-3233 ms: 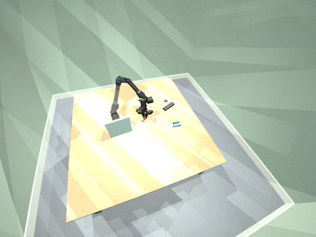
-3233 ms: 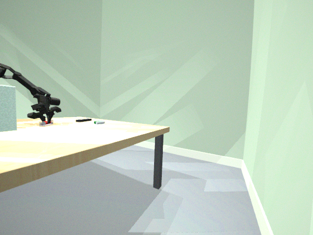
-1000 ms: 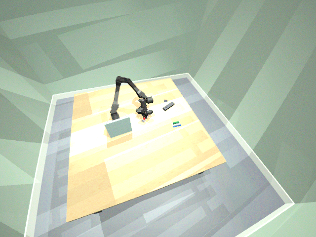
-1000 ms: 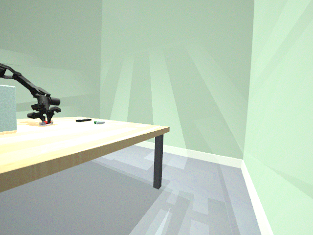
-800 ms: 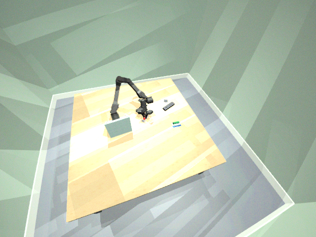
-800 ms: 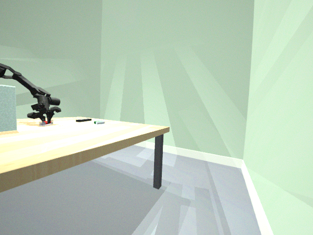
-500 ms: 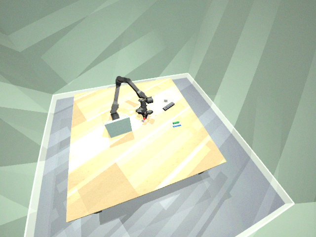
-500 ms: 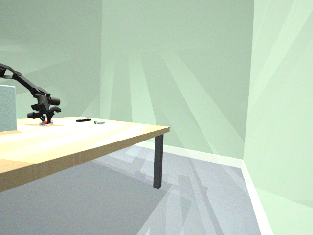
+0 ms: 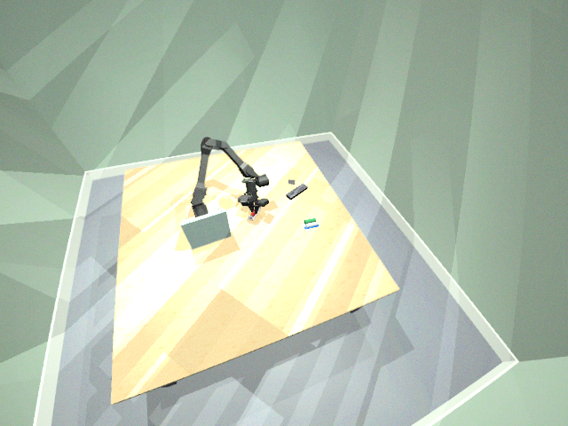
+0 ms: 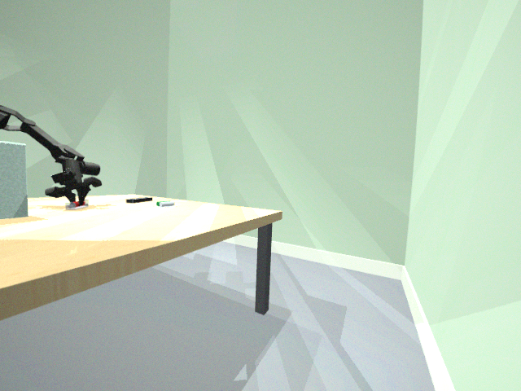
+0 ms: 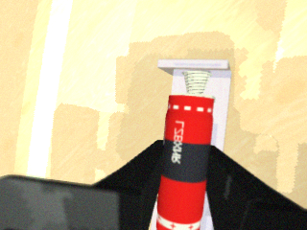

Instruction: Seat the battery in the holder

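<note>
Right now the red battery is 1 cm to the left of my gripper tip and 1 cm above it. The rest, counted from my gripper tip: black bar 33 cm ahead, 5 cm to the left.
</note>
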